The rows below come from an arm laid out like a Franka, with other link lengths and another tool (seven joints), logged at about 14 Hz.
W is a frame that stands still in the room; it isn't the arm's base.
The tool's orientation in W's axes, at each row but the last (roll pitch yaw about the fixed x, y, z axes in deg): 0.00, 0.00, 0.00; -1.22, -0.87, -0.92; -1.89, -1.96, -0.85; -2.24, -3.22, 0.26
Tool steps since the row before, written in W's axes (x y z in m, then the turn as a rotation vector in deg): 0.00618, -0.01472, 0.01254, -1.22, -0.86, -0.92; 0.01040, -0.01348, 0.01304, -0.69, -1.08, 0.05; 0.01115, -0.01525, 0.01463, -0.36, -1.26, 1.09; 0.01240, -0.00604, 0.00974, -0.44, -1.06, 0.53
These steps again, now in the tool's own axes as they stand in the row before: 0.00618, -0.01472, 0.01254, -1.22, -0.86, -0.92; 0.01081, -0.01358, 0.01259, -0.67, -1.09, 0.04; 0.01187, -0.01554, 0.01373, -0.30, -1.30, 1.06; 0.01290, -0.00644, 0.00878, -0.41, -1.08, 0.51
